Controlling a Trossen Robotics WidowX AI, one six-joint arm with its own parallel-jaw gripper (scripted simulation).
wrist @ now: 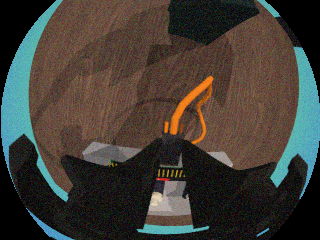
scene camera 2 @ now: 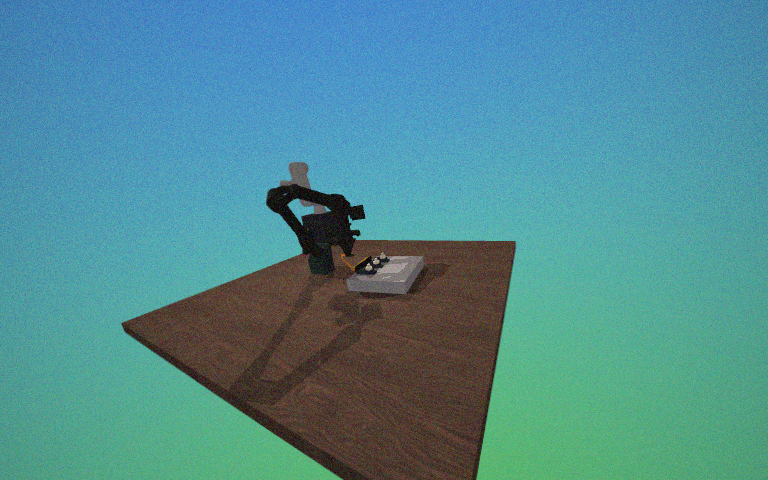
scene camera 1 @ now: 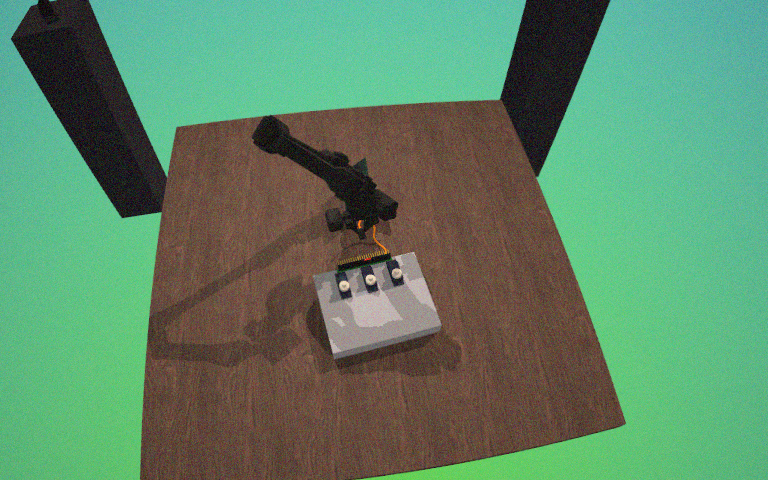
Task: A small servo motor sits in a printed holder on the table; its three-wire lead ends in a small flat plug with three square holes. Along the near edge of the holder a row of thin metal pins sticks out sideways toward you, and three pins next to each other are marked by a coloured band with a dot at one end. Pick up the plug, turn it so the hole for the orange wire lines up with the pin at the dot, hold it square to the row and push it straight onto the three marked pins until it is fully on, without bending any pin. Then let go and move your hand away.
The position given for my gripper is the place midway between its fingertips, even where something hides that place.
Note:
In view: my gripper (scene camera 1: pixel 361 231) and a grey printed holder (scene camera 1: pixel 366 321).
My gripper shows as well in the wrist view (wrist: pixel 171 143). The grey printed holder also shows in the wrist view (wrist: pixel 170 205).

